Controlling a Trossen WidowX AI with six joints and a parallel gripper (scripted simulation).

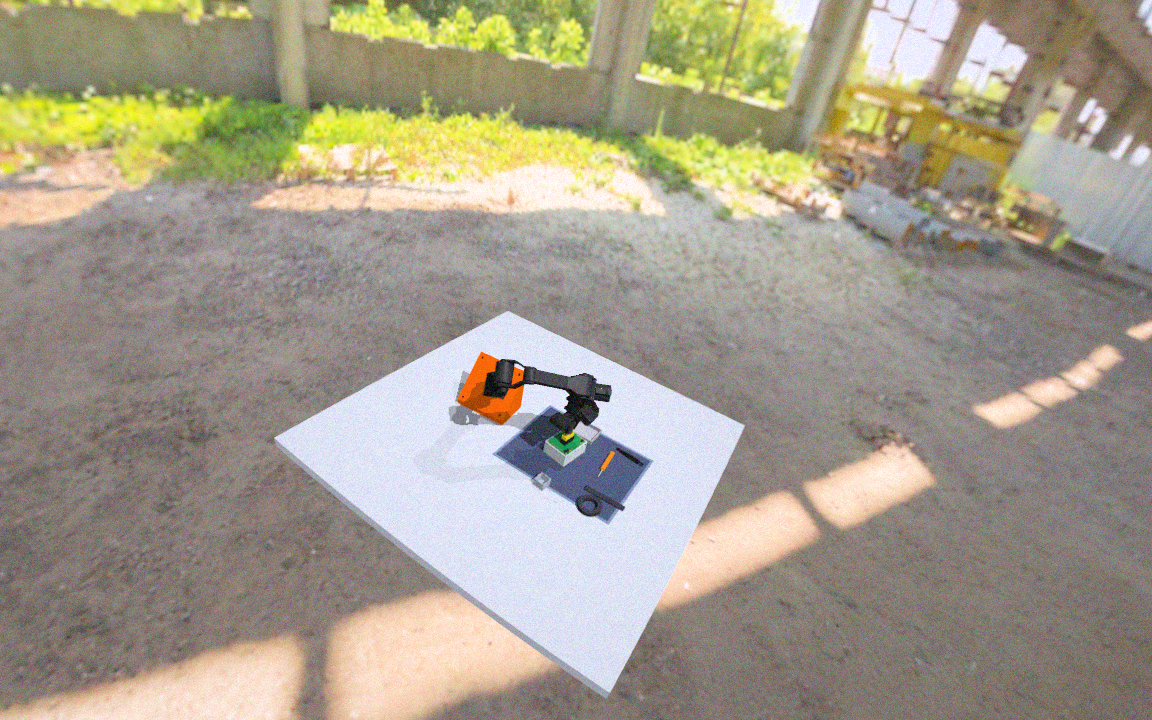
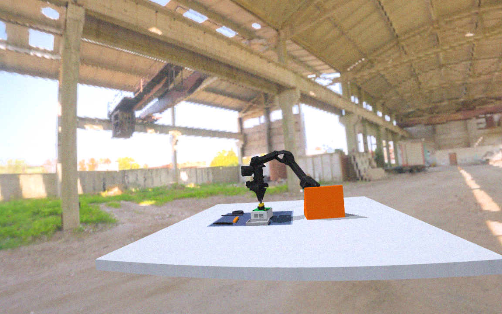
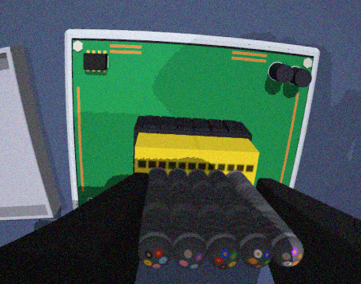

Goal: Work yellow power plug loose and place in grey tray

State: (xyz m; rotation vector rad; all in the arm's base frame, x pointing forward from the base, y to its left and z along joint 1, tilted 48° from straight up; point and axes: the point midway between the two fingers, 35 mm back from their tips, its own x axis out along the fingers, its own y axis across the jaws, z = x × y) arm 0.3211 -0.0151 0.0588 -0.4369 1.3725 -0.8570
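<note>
My gripper tip is now 20 mm above the yellow power plug. Also, from my gripper tip: dark mat (100 mm below, 50 mm ahead); then black rod (210 mm ahead, 120 mm to the right, 100 mm below).
</note>
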